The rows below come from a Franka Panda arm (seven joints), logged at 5 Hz.
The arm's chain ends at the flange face. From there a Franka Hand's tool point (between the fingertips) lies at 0.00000 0.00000 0.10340 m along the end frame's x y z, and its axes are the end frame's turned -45 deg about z.
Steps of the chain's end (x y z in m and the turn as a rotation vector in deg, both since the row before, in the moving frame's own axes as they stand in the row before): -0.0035, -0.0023, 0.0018, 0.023, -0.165, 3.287; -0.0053, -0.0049, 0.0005, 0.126, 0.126, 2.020; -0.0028, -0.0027, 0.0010, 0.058, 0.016, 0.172
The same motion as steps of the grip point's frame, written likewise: -0.0010, -0.0043, 0.0018, 0.133, -0.100, 3.287; 0.0000, -0.0072, 0.0005, 0.000, 0.178, 2.020; 0.0000, -0.0039, 0.0010, 0.030, 0.052, 0.172
